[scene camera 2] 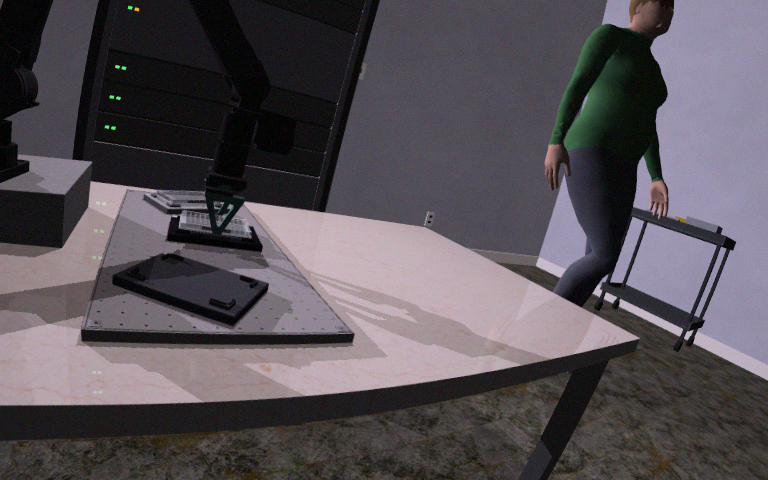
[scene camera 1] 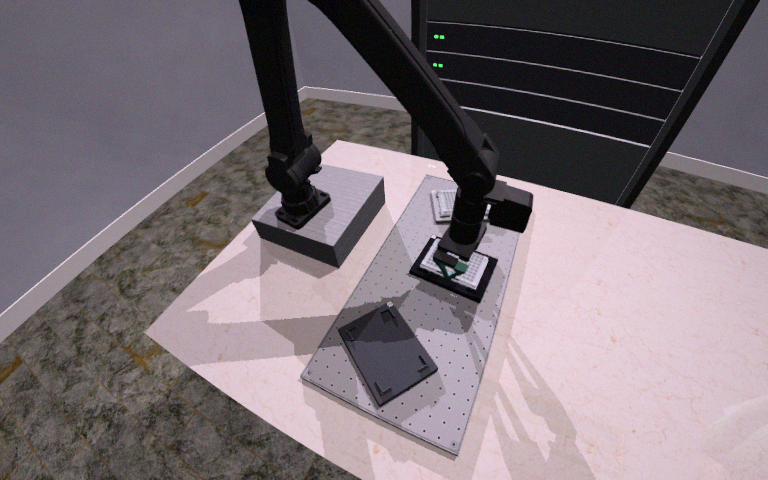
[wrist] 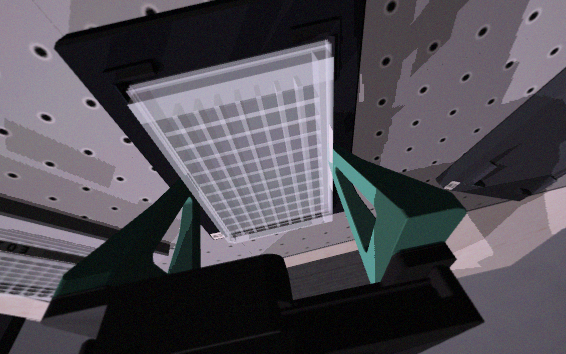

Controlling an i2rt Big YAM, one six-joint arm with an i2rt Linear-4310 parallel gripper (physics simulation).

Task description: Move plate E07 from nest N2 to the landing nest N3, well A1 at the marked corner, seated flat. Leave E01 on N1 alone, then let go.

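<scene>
Clear-white plate E07 (scene camera 1: 478, 268) (scene camera 2: 192, 221) (wrist: 240, 150) is between the two green fingers of my gripper (scene camera 1: 453, 266) (scene camera 2: 218, 225) (wrist: 260, 165), which is shut on its long sides. The plate looks level and lies low within the outline of the middle black nest (scene camera 1: 481, 292) (scene camera 2: 186, 238) (wrist: 200, 35). I cannot tell whether its underside touches the nest floor. A small white tag (scene camera 1: 433, 237) (wrist: 217, 236) marks one nest corner. Plate E01 (scene camera 1: 446, 200) (scene camera 2: 175, 196) (wrist: 25, 275) rests on the pale back nest, partly hidden by my arm in the scene views.
An angled dark nest (scene camera 1: 387, 356) (scene camera 2: 189, 288) (wrist: 505, 150) without a plate lies near the front of the perforated board (scene camera 1: 453, 407) (scene camera 2: 113, 322). The arm's grey base block (scene camera 1: 353, 198) (scene camera 2: 33, 217) stands left. A person (scene camera 2: 617, 107) and a cart (scene camera 2: 654, 308) are beyond the table.
</scene>
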